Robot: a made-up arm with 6 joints. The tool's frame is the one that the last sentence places. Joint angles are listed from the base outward.
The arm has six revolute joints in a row. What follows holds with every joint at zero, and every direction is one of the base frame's. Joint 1 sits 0.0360 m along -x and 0.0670 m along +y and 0.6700 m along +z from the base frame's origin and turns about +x. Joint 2 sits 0.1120 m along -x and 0.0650 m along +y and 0.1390 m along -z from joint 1 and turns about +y. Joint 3 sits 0.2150 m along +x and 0.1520 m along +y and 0.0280 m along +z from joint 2 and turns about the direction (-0.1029, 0.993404, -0.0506). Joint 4 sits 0.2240 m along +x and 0.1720 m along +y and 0.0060 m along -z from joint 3 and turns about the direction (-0.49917, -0.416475, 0.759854). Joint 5 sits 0.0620 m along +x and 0.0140 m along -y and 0.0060 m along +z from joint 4 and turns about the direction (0.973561, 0.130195, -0.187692). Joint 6 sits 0.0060 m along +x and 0.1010 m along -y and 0.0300 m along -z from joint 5 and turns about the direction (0.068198, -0.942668, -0.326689). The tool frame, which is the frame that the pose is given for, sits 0.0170 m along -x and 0.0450 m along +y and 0.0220 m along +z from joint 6; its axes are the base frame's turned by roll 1.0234, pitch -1.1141 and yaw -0.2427 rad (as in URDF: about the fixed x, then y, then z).
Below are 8 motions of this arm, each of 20 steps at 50 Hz.
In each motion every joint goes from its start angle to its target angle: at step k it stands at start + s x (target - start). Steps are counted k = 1, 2, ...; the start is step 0. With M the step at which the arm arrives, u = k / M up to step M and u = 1 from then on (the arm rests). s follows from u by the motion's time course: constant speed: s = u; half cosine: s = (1 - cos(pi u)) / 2; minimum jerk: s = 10 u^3 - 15 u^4 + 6 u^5.
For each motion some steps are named. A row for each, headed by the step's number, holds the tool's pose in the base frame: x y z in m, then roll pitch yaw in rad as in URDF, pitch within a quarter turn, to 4 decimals.
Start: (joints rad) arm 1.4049 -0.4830 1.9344 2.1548 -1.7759 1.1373
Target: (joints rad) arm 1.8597 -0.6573 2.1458 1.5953 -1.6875 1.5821
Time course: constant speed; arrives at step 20
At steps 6, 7, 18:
6: 0.0788 0.3012 1.0847 -1.8209 1.1212 -2.0960
7: 0.0794 0.2927 1.0900 -1.8375 1.1284 -2.0878
18: 0.0829 0.1949 1.1308 -2.0510 1.2443 -2.0156

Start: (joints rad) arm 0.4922 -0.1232 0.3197 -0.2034 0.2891 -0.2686
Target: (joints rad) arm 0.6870 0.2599 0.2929 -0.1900 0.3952 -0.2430
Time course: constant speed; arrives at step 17
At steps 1, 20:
1: 0.3130 0.4258 0.6635 1.6434 -0.1810 -0.6785
20: 0.2709 0.5242 0.6095 1.6799 0.2031 -0.5524

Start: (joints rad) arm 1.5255 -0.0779 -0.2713 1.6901 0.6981 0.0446
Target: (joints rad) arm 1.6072 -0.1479 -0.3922 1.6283 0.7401 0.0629
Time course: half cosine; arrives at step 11
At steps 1, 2, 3, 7, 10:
1: 0.3218 0.0588 1.0949 -2.7142 -0.4519 -2.0010
2: 0.3203 0.0530 1.0947 -2.7199 -0.4433 -2.0061
3: 0.3179 0.0438 1.0944 -2.7289 -0.4299 -2.0142
7: 0.3026 -0.0079 1.0905 -2.7814 -0.3528 -2.0624
10: 0.2938 -0.0335 1.0871 -2.8086 -0.3138 -2.0880

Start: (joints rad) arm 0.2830 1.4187 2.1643 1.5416 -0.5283 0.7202
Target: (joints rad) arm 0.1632 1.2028 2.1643 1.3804 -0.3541 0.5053
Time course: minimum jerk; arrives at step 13
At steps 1, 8, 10, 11, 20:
1: -0.3885 0.5035 0.5108 2.5579 0.6511 0.3680
8: -0.3715 0.4825 0.4421 2.4679 0.6308 0.5502
10: -0.3654 0.4746 0.4230 2.4389 0.6379 0.6005
11: -0.3637 0.4723 0.4179 2.4310 0.6409 0.6138
20: -0.3628 0.4712 0.4153 2.4269 0.6425 0.6205

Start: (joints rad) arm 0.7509 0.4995 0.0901 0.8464 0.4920 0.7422
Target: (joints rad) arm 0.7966 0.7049 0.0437 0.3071 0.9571 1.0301
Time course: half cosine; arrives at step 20
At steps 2, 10, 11, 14, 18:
2: 0.2982 0.6022 0.6389 2.4585 -0.3988 -1.2531
10: 0.2557 0.6325 0.6122 2.0542 -0.1091 -1.3290
11: 0.2482 0.6375 0.6092 1.9837 -0.0721 -1.3543
14: 0.2273 0.6513 0.6032 1.7809 0.0089 -1.4381
18: 0.2099 0.6628 0.6002 1.6015 0.0503 -1.5205

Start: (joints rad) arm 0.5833 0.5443 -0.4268 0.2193 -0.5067 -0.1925
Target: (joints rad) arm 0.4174 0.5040 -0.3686 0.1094 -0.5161 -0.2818
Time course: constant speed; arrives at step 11
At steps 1, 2, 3, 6, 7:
1: 0.3400 0.4700 0.6642 0.9951 -1.0780 0.0859
2: 0.3401 0.4695 0.6576 0.9670 -1.0603 0.1098
3: 0.3401 0.4689 0.6511 0.9407 -1.0423 0.1317
6: 0.3403 0.4664 0.6316 0.8708 -0.9869 0.1870
7: 0.3403 0.4653 0.6251 0.8500 -0.9680 0.2023

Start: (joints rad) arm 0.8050 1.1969 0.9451 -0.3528 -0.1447 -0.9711
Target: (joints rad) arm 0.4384 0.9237 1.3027 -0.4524 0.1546 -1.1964
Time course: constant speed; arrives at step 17
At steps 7, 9, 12, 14, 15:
7: -0.1975 0.6029 0.4214 -2.8879 0.8472 2.6257
9: -0.1955 0.5861 0.4043 -2.7494 0.8482 2.7206
12: -0.1927 0.5601 0.3811 -2.5449 0.8358 2.8546
14: -0.1909 0.5423 0.3671 -2.4133 0.8196 2.9357
15: -0.1900 0.5333 0.3606 -2.3494 0.8094 2.9733

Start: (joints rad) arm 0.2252 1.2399 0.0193 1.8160 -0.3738 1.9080
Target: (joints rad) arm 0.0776 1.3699 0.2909 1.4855 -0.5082 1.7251
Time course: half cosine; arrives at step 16
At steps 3, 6, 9, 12, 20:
3: 0.0657 0.6346 0.2030 -2.7094 0.0083 -1.5394
6: 0.0395 0.6167 0.1667 -2.8023 -0.1071 -1.5436
9: 0.0030 0.5901 0.1241 -2.9249 -0.2597 -1.5235
12: -0.0317 0.5635 0.0907 -3.0433 -0.3944 -1.4783
20: -0.0523 0.5472 0.0737 -3.1183 -0.4691 -1.4390

